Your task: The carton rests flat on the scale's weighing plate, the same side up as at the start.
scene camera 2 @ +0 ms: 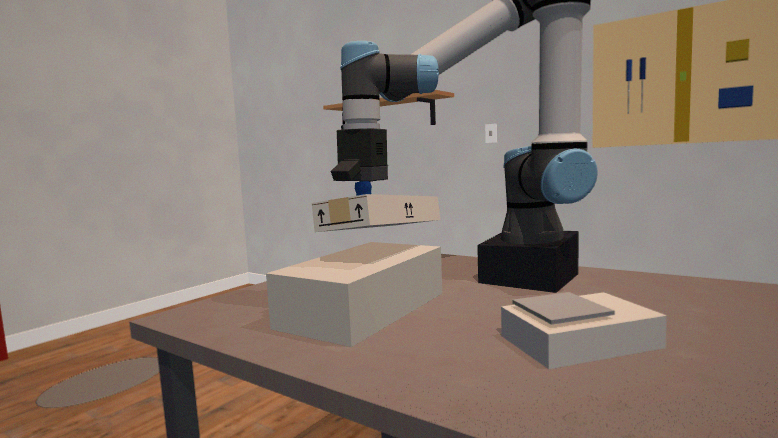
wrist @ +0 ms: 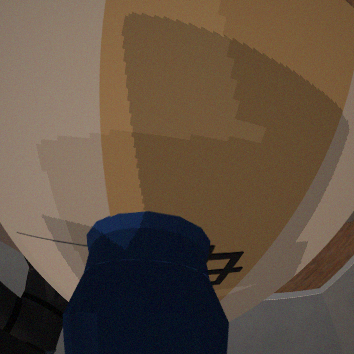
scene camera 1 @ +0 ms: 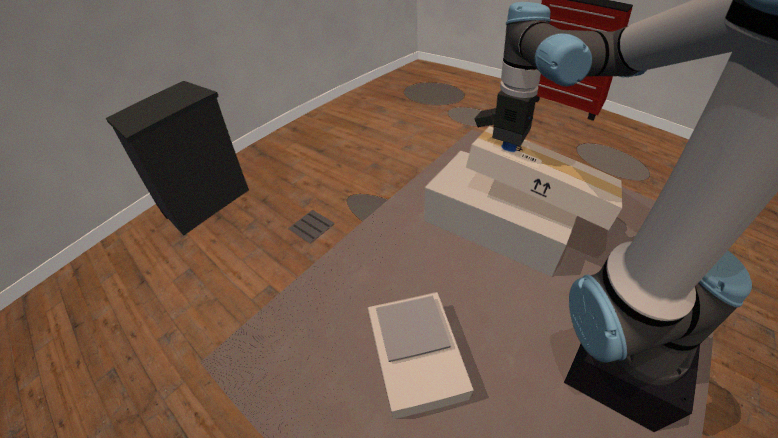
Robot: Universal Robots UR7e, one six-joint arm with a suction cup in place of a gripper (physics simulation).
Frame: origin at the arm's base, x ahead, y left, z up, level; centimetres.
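Seen in the pictures: hand at its tool point: (wrist: 160, 231) (scene camera 1: 508, 151); arm's base at its link origin: (scene camera 2: 532, 237).
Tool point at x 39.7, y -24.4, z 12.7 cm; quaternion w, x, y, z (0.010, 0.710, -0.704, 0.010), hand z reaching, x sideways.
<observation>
Pixels of each thing's top centre, then the offset from my tool point to it. Level surfaces: height alone.
- scale at its top centre: (scene camera 2: 579, 302) (scene camera 1: 417, 343) dx -1.3, dy +42.0, dz -16.5 cm
- big pale block at its top centre: (scene camera 2: 361, 258) (scene camera 1: 507, 190) dx -1.1, dy -2.0, dz -12.1 cm
- table at its surface level: dz -23.5 cm
My suction gripper (scene camera 1: 510, 146) (scene camera 2: 363, 188) (wrist: 150, 240) has its blue cup on the top of the carton, near one end. The carton (scene camera 1: 555, 190) (scene camera 2: 402, 209) (wrist: 50, 75) is long, flat and pale, with tan tape on top and arrows on its sides that point up. It hangs in the air above a pale block, apart from it, and looks slightly tilted. The scale (scene camera 1: 430, 380) (scene camera 2: 604, 342) stands apart on the table, with its grey weighing plate (scene camera 1: 413, 326) (scene camera 2: 563, 307) bare. The contact under the cup is hidden in the wrist view.
The big pale block (scene camera 1: 484, 233) (scene camera 2: 310, 307) stands on the table (scene camera 1: 304, 337) (scene camera 2: 413, 369) below the carton. The arm's black base (scene camera 1: 631, 399) (scene camera 2: 528, 266) stands near the block and the scale. A black cabinet (scene camera 1: 185, 163) and a red cabinet (scene camera 1: 577, 97) stand on the floor.
</observation>
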